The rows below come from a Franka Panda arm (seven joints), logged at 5 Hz.
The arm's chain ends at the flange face. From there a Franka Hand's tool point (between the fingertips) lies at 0.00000 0.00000 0.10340 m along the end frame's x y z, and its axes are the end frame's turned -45 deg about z.
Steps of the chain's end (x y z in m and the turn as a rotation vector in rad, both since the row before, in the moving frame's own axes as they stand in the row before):
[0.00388, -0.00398, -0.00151, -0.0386, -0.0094, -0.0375]
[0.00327, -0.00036, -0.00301, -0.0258, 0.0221, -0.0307]
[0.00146, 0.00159, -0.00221, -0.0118, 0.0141, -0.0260]
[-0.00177, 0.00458, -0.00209, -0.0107, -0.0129, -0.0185]
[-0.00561, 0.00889, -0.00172, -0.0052, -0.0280, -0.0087]
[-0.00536, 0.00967, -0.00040, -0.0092, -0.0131, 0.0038]
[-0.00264, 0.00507, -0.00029, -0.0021, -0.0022, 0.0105]
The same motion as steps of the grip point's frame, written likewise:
[0.00209, 0.00213, -0.00159, -0.0206, -0.0339, -0.0375]
[0.00235, 0.00556, -0.00307, -0.0339, -0.0026, -0.0307]
[0.00010, 0.00405, -0.00223, -0.0183, 0.0016, -0.0260]
[-0.00622, 0.00184, -0.00210, 0.0016, -0.0167, -0.0185]
[-0.01269, 0.00066, -0.00176, 0.0161, -0.0235, -0.0087]
[-0.01226, 0.00276, -0.00041, 0.0028, -0.0158, 0.0038]
[-0.00577, 0.00171, -0.00029, 0.0001, -0.0030, 0.0105]

